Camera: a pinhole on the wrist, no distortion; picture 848 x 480 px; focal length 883.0 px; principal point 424.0 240.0 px. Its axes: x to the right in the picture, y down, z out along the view. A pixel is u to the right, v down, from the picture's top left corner.
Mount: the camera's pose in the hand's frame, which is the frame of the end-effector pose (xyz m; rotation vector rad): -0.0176 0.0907 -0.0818 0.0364 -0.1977 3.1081
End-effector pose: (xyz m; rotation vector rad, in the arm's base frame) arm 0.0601 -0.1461 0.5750 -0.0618 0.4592 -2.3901
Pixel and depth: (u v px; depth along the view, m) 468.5 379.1 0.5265
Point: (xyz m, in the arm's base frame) 0.1221 -0.2164 1.0006
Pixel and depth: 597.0 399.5 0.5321
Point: 0.1748 -0.1596 1.0162
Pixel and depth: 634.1 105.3 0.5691
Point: 0.3156 -0.2859 1.0141
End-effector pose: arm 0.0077 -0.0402 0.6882 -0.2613 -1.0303 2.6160
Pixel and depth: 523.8 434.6 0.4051
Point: -0.0153 -0.2225 0.9485
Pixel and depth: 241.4 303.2 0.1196
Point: -0.0259 -0.1048 0.6674
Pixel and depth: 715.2 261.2 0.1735
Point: 0.0337 -0.1685 0.7125
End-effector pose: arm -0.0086 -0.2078 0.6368 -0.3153 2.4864 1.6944
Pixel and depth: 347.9 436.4 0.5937
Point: -0.0327 0.2010 0.3420
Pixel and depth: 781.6 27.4 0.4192
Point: 0.1209 0.1870 0.6732
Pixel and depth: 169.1 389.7 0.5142
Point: -0.1374 0.1389 0.3965
